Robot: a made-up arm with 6 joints.
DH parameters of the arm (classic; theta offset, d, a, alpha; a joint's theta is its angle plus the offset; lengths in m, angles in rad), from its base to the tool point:
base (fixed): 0 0.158 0 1.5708
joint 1: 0 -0.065 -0.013 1.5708
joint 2: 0 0.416 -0.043 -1.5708
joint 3: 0 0.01 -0.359 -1.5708
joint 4: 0 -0.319 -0.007 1.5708
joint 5: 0 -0.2 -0.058 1.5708
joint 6: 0.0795 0 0.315 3.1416
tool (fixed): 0.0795 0.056 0 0
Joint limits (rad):
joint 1: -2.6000..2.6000
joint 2: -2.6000..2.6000
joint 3: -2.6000..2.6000
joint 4: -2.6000..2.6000
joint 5: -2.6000..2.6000
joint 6: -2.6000..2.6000
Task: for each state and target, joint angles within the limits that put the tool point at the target. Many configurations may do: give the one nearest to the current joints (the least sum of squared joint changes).
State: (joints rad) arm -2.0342 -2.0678 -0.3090 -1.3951 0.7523 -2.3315
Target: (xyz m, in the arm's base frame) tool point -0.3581 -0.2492 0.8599
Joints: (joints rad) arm -2.3516 -2.0267 -0.4457 -1.3069 0.3966 -2.2525
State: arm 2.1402 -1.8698 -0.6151 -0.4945 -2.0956 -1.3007
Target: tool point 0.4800 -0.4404 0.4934
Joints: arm 2.4425 -2.1749 -0.9532 -0.5462 -2.0336 -1.5279
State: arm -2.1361 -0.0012 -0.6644 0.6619 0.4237 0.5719
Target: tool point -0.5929 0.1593 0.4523
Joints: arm -1.5102 0.0302 -0.2767 0.5912 0.1964 0.5976
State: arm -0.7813 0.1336 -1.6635 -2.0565 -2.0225 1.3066
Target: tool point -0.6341 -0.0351 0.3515
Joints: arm -0.6434 -0.1913 -1.0992 -2.0213 -1.9928 0.9944
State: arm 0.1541 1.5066 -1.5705 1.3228 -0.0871 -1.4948
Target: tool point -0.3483 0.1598 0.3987
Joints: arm 0.8309 1.3890 -1.7590 1.8603 0.3626 -0.9299
